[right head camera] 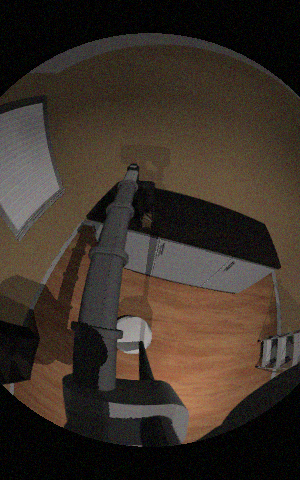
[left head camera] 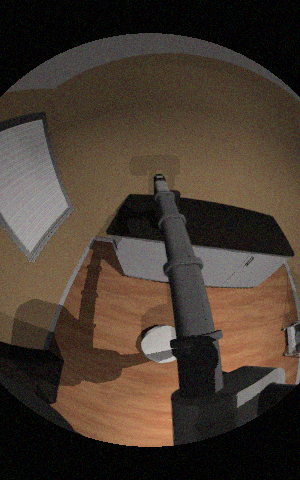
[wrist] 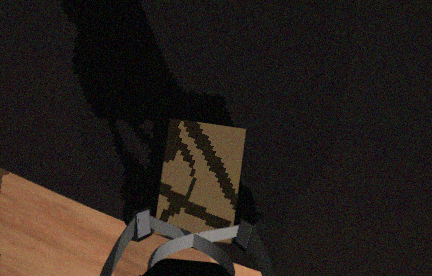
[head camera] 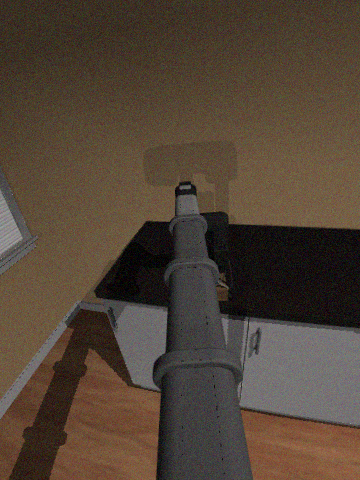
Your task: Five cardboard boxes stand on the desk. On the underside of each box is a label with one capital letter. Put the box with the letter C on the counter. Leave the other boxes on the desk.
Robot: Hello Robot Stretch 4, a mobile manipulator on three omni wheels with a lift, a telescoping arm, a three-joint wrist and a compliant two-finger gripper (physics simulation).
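Places are measured from the robot's base along level axes (x up, y right, z ahead), in centimetres.
Where they show: gripper, fingertip midpoint: (right head camera: 146, 225) (wrist: 196, 213) (head camera: 219, 298); robot's base, origin of the base link: (right head camera: 131, 333) (left head camera: 161, 342).
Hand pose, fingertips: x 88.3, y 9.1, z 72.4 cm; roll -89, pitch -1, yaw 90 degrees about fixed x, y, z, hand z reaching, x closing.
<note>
Each offset is from my fingertips to the centre of the thing. "pt": to the spot under its first point. Level surfaces: height alone.
One cardboard box {dx +2.4, dy -0.1, dz +3.6 cm} (head camera: 222, 294) (right head camera: 146, 219) (wrist: 215, 170) is between the fingers of my gripper (wrist: 196, 213), which is shut on it. Dark shadow stripes cross its top. The box is over the front part of the dark counter {dx -0.1 cm} (head camera: 300, 270) (left head camera: 225, 215) (right head camera: 210, 220) (wrist: 325, 100), near its front edge and towards its left end. It looks low, with shadows close beside it; I cannot tell whether it touches the counter. The arm hides much of the gripper in the head views. The label underneath is hidden. The desk and the other boxes do not show.
The counter has white cabinet doors {pt dx -35.0, dy +34.1, dz -9.7 cm} (head camera: 305, 370) (right head camera: 185, 265) with handles. A wall stands behind it, and a window {pt dx +44.2, dy -124.0, dz +35.2 cm} (left head camera: 32, 185) (right head camera: 27, 165) is at the left. A white round object (left head camera: 159, 344) (right head camera: 134, 334) is on the wooden floor. A slatted pale object (right head camera: 267, 354) stands at the right.
</note>
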